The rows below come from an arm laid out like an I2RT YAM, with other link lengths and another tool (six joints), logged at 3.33 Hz.
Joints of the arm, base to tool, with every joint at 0 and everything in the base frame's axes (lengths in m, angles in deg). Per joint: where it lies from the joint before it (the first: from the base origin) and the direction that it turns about. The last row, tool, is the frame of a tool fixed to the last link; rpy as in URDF.
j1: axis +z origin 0 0 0.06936
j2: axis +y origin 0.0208 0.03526 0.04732
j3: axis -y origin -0.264 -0.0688 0
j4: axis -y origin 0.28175 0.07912 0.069
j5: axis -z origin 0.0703 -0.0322 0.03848
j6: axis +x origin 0.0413 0 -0.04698
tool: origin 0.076 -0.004 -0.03 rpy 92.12 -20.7 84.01
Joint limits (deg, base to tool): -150..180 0..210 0..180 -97..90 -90..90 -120..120
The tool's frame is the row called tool.
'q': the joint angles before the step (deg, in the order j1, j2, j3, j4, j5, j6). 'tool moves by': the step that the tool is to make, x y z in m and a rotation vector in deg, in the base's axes. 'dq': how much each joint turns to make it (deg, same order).
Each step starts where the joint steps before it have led.
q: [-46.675 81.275 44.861 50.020 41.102 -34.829]
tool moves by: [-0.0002 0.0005 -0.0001 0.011 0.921 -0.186]
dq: [0.089 -0.005 -0.063 0.036 0.112 -0.941]
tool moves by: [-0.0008 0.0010 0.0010 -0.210 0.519 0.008]
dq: [0.023 -0.304 -0.229 0.167 -0.109 -0.677]
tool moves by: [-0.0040 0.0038 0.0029 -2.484 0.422 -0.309]
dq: [0.027 -0.389 -1.710 4.600 -0.213 -2.692]
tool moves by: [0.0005 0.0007 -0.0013 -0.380 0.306 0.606]
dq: [0.001 0.016 -0.538 0.861 -0.722 -0.371]
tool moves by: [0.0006 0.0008 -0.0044 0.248 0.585 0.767]
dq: [-0.015 -0.005 -0.725 0.149 -0.822 -0.016]
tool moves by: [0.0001 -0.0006 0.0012 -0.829 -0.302 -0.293]
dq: [0.008 0.520 0.024 1.655 0.182 -0.550]
